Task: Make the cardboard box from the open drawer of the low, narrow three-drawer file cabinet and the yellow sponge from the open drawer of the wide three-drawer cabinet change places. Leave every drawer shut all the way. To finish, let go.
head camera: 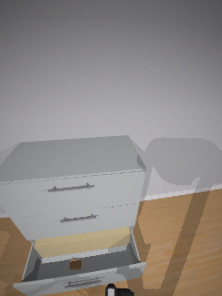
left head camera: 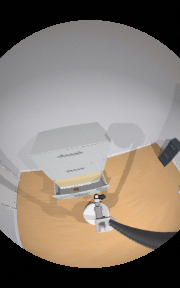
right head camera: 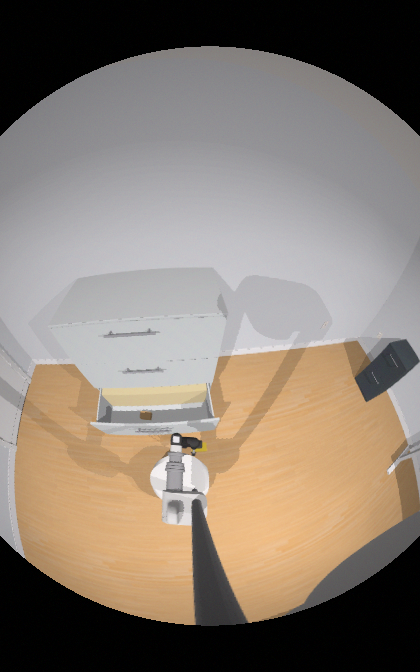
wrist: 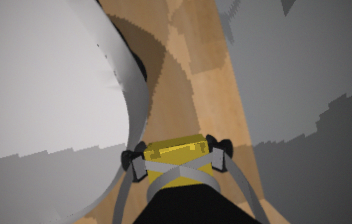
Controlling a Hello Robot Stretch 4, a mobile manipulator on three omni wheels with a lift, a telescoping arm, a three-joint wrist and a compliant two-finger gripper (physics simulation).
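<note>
My gripper (right head camera: pixel 201 446) (wrist: pixel 176 150) is shut on the yellow sponge (right head camera: pixel 204 447) (wrist: pixel 175 172), in front of the open drawer and outside it. In the head camera view part of the wrist shows at the bottom edge; the fingers are out of sight. The brown cardboard box (head camera: pixel 75 264) (left head camera: pixel 76 189) (right head camera: pixel 146 415) lies inside the open bottom drawer (head camera: pixel 40 285) (right head camera: pixel 111 427) of the wide pale cabinet (head camera: pixel 75 202) (left head camera: pixel 70 162) (right head camera: pixel 145 347). Its upper two drawers are shut. The low dark file cabinet (left head camera: pixel 170 152) (right head camera: pixel 386 371) stands far right; its visible drawer fronts look flush.
My round white base (left head camera: pixel 93 213) (right head camera: pixel 157 477) (wrist: pixel 55 85) is close to the gripper, on the left in the wrist view. The bottom drawer's grey front (wrist: pixel 300 115) is on the right there. A white object (right head camera: pixel 398 460) stands at the right edge. Walls stand behind and beside the cabinets.
</note>
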